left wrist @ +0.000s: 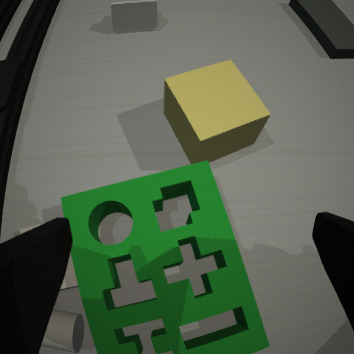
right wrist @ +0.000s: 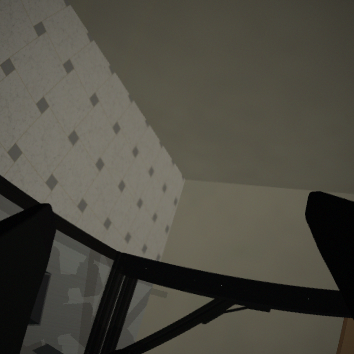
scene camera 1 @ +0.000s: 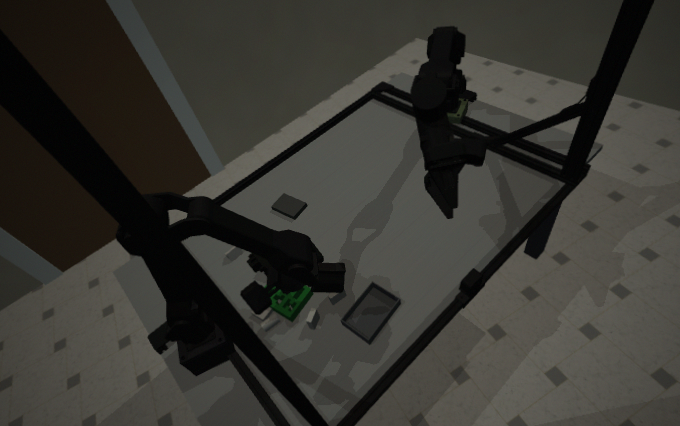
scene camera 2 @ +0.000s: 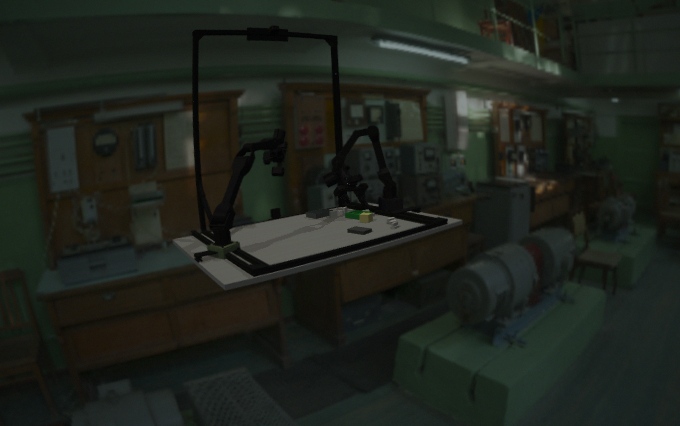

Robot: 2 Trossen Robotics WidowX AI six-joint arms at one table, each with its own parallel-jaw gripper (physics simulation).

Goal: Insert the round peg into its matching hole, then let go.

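The green board (scene camera 1: 291, 307) (scene camera 2: 356, 214) (left wrist: 142, 192) lies on the table, with its round hole (left wrist: 96, 220) at the upper left in the left wrist view. Table surface shows through that hole. A pale cylinder that looks like the round peg (scene camera 1: 269, 321) (left wrist: 64, 330) lies on its side beside the board, partly hidden behind a finger in the left wrist view. My left gripper (scene camera 1: 293, 291) (left wrist: 196, 229) is open and empty above the board, its fingers to either side of it. My right gripper (scene camera 1: 448, 213) (right wrist: 182, 211) is open and empty, raised far from the board.
A yellow block (scene camera 2: 366, 217) (left wrist: 215, 102) stands against or close to the board's edge. A grey tray (scene camera 1: 356, 331), a pale piece (scene camera 1: 312, 318) and a dark flat tile (scene camera 1: 289, 205) (scene camera 2: 359, 230) (left wrist: 327, 25) lie around. A grey block (left wrist: 135, 16) stands farther off.
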